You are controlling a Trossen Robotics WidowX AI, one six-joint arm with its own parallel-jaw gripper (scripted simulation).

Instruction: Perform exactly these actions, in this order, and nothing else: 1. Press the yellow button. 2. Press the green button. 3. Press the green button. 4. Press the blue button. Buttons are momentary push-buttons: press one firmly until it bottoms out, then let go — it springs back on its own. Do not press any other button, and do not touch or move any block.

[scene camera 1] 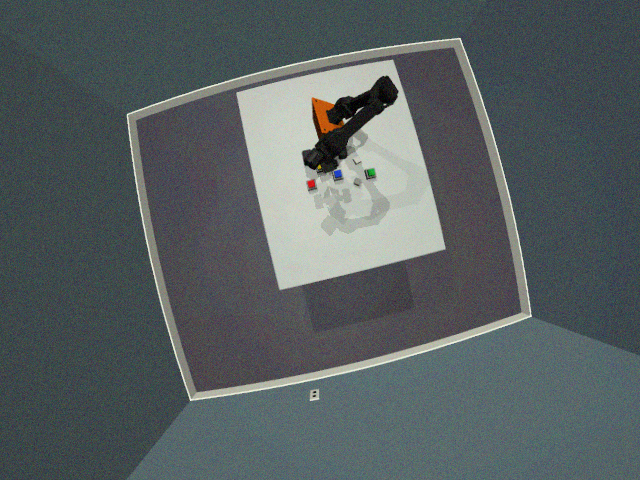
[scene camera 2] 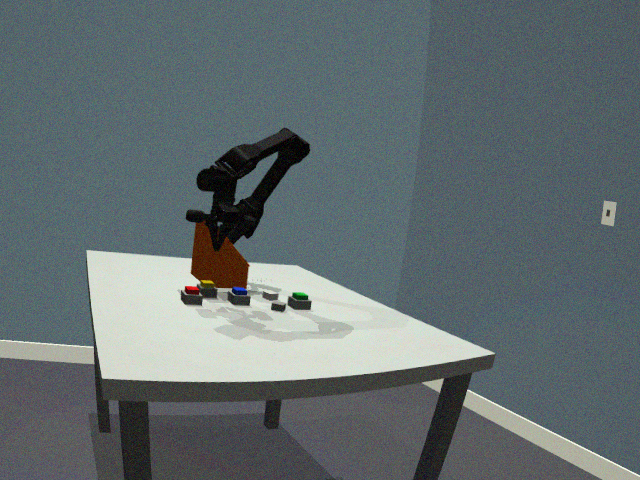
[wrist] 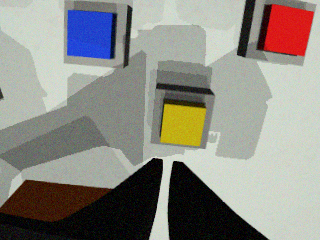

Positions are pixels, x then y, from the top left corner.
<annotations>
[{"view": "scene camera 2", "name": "my gripper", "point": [216, 251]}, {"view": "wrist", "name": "my gripper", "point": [166, 169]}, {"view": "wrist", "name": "yellow button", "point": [182, 123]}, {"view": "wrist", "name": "blue button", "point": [88, 35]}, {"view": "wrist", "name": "red button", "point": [280, 33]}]
</annotations>
